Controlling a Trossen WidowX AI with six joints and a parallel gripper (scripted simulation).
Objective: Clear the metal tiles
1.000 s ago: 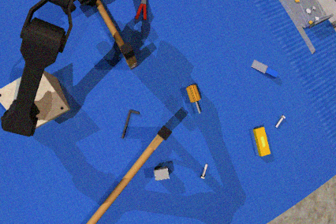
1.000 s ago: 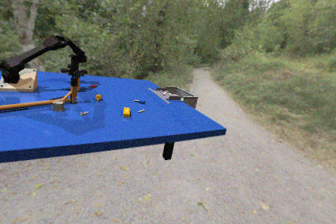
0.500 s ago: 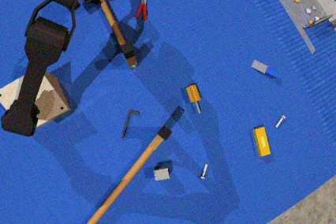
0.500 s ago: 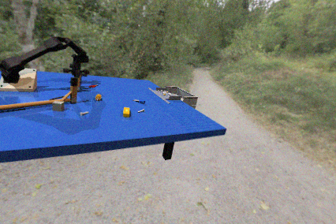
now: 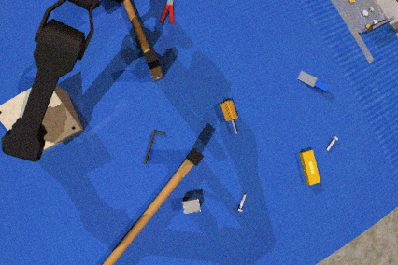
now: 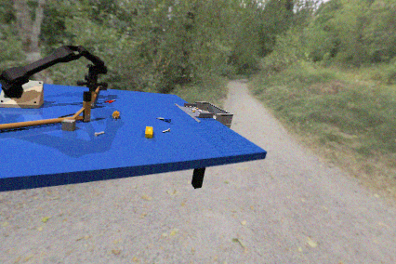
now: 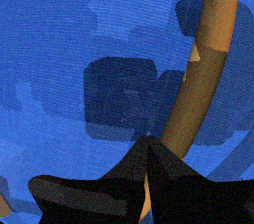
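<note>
My gripper tip is now 5 cm below the long scraper, 2 cm to the right of it and 2 cm short of it. The rest, counted from my gripper tip: black hex key 41 cm to the right, 9 cm behind, 1 cm below; then red-handled tool 12 cm ahead, 8 cm to the right, 1 cm below; then orange-handled tool 44 cm to the right, 11 cm ahead.
</note>
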